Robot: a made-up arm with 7 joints.
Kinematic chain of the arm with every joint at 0, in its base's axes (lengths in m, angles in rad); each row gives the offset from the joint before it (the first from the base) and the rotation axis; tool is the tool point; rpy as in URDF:
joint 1: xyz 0 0 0.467 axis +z
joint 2: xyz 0 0 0 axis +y
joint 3: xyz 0 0 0.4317 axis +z
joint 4: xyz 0.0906 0 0 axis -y
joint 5: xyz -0.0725 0 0.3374 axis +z
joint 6: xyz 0 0 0 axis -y
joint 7: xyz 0.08 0 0 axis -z
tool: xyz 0 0 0 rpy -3.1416 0 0
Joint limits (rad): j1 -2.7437..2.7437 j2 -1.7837..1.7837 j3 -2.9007..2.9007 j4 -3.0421..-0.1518 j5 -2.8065..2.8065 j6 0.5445..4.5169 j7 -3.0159..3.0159
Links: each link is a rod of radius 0.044 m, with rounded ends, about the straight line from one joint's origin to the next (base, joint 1, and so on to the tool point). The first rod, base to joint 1, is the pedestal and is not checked.
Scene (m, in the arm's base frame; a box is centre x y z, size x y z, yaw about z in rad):
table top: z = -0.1
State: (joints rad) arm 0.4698 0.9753 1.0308 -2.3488 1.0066 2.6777 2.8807
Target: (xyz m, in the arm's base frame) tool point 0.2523 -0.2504 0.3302
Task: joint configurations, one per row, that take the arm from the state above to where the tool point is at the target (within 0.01 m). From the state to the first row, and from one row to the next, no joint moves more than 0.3 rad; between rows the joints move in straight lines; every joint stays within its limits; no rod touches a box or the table.
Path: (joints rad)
1: 0.2106 0.9277 0.7680 -2.4326 1.0458 2.7031 2.8807
2: -0.0486 0.8802 0.5051 -2.5163 1.0850 2.7285 2.8807
3: -0.3078 0.8326 0.2423 -2.6001 1.1242 2.7540 2.8807
4: -0.5669 0.7851 -0.0205 -2.6839 1.1634 2.7794 2.8807

